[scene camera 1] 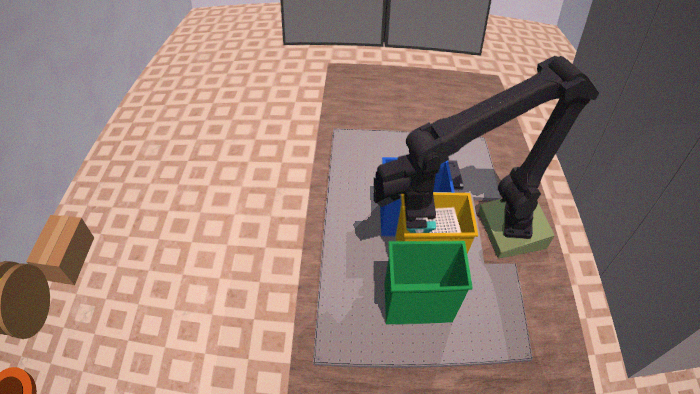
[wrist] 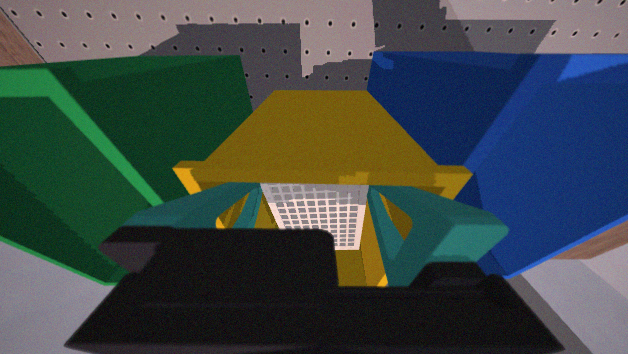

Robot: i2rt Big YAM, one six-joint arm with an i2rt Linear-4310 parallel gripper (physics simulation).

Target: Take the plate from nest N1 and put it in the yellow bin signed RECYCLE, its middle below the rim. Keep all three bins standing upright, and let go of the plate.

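Seen in the pictures: gripper, fingertip midpoint: (scene camera 1: 417, 225) (wrist: 314, 177); arm's base, link origin: (scene camera 1: 518, 221).
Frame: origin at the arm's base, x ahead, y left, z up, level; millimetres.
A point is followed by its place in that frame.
Observation:
The yellow bin (scene camera 1: 438, 235) {z 141, x 250, y 222 mm} (wrist: 320, 135) {z 100, x 339, y 175 mm} stands upright between the green bin (scene camera 1: 429, 306) {z 57, x 235, y 365 mm} (wrist: 165, 95) {z 99, x 342, y 268 mm} and the blue bin (scene camera 1: 391, 220) {z 32, x 372, y 114 mm} (wrist: 560, 130) {z 86, x 379, y -5 mm}. The white gridded plate (scene camera 1: 446, 221) {z 108, x 232, y 146 mm} (wrist: 320, 210) {z 108, x 273, y 158 mm} is inside the yellow bin's mouth; its far end is hidden behind the rim in the wrist view. My gripper (scene camera 1: 422, 226) {z 101, x 304, y 171 mm} (wrist: 314, 177) {z 101, x 304, y 171 mm} reaches down into the yellow bin. Its teal fingers are wide apart, one at each long edge of the plate, and shut on it. Whether the plate touches the bin's floor cannot be told.
The bins stand on a grey perforated mat (scene camera 1: 345, 345) {z -37, x 407, y 467 mm} on the brown table (scene camera 1: 415, 95) {z -50, x 395, y -608 mm}. The arm's green base block (scene camera 1: 542, 240) {z 3, x -79, y 57 mm} is right of the yellow bin. A dark object (scene camera 1: 456, 175) {z -25, x 205, y -166 mm} lies behind the blue bin. Grey cabinets (scene camera 1: 335, 22) stand at the back.

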